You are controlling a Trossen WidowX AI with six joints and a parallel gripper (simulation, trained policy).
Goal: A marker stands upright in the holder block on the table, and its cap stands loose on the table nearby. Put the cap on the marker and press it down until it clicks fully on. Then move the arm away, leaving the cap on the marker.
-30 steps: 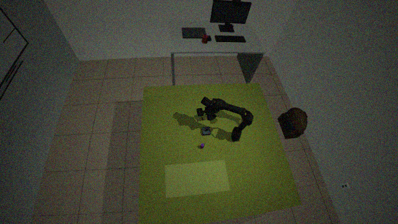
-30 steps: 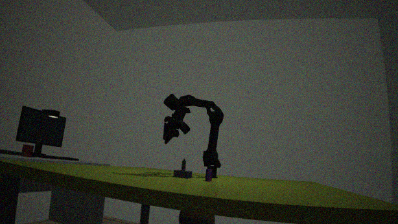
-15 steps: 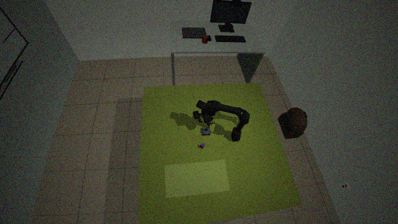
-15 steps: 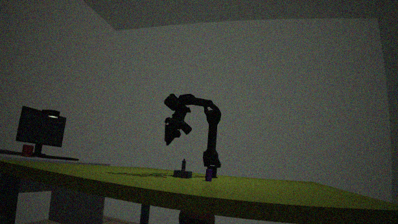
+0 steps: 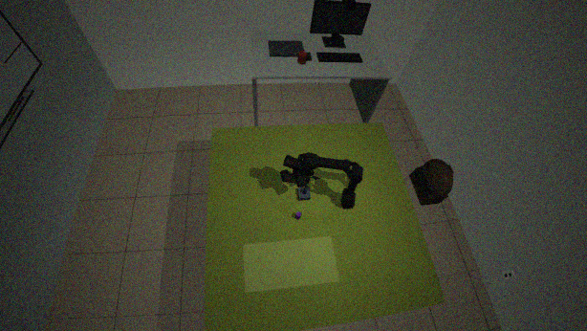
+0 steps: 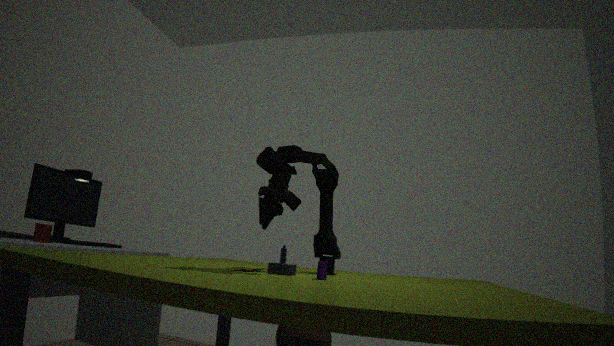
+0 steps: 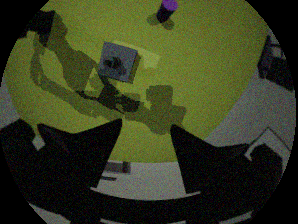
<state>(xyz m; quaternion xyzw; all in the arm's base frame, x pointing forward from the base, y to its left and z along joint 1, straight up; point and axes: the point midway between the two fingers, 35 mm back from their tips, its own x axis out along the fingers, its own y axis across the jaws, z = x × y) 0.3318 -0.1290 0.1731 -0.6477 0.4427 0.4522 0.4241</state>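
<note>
Right now my gripper tip is 2 cm past the purple cap, 19 cm to the right of it and 11 cm above it. Round my gripper tip: dark holder block (7 cm behind, 5 cm to the left, 12 cm below); marker (7 cm behind, 5 cm to the left, 7 cm below).
</note>
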